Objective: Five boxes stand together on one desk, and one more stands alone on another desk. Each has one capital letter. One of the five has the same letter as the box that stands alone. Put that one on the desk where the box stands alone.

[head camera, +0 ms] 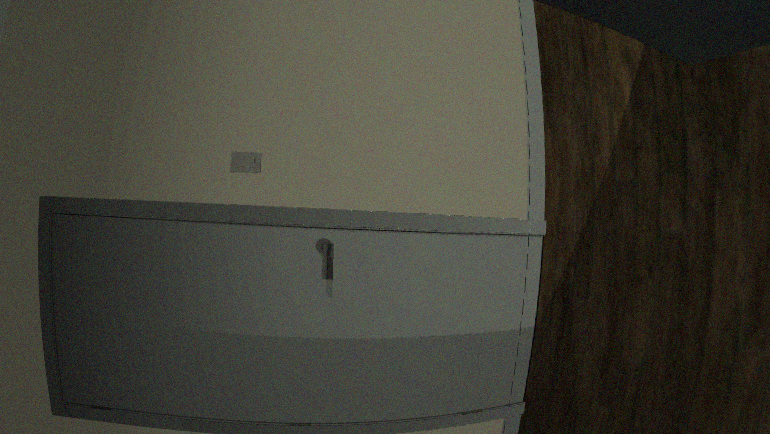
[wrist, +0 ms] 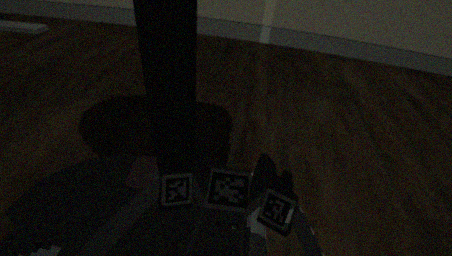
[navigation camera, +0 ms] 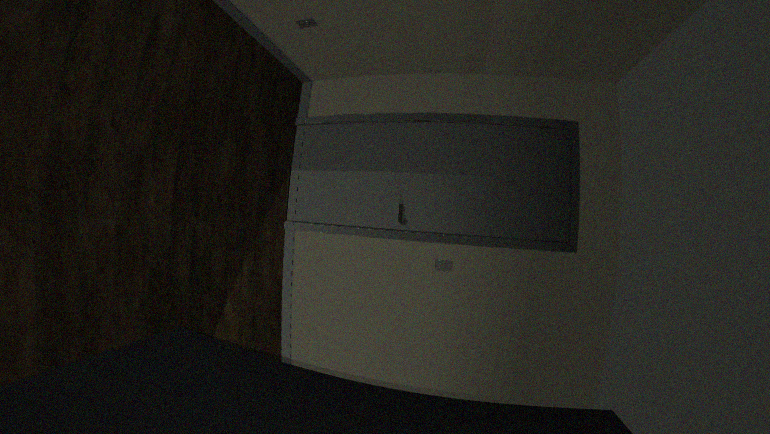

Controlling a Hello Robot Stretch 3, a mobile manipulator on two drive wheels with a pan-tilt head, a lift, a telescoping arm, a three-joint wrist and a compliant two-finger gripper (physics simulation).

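Frame: origin at the robot's base, x left, y back, z up, level; centimetres.
Where they show: gripper, fingertip midpoint: (wrist: 233, 166).
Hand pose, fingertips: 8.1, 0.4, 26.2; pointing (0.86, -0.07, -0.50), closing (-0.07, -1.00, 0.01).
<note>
After its pixels a point has its place, as x, y, z.
No lettered box and no desk can be made out in the three views. My gripper (wrist: 233, 166) @(8.1, 0.4, 26.2) is in the lower middle of the wrist view, very dim, low over my own base. Its two dark fingertips stand apart, with a marker at each finger and one between them. I can make out nothing held between them. The gripper does not show in the head view or the navigation view.
The head and navigation views are turned sideways. A grey door (head camera: 409, 291) @(11.5, -192.5, 60.4) (navigation camera: 458, 156) @(42.0, -194.5, 127.0) is in a beige wall (head camera: 377, 107) @(-54.5, -190.2, 74.9) (navigation camera: 388, 312) @(-68.7, -189.4, 86.8). A large dark surface (head camera: 706, 26) @(-59.4, -69.5, 22.9) (navigation camera: 323, 401) @(-59.9, -76.5, 90.4) meets the wood floor (head camera: 657, 242) @(-5.0, -117.1, 0.0) (navigation camera: 134, 188) @(7.3, -70.8, 0.0) (wrist: 350, 150) @(41.2, -32.2, 0.0). A dark post (wrist: 167, 50) rises behind the gripper.
</note>
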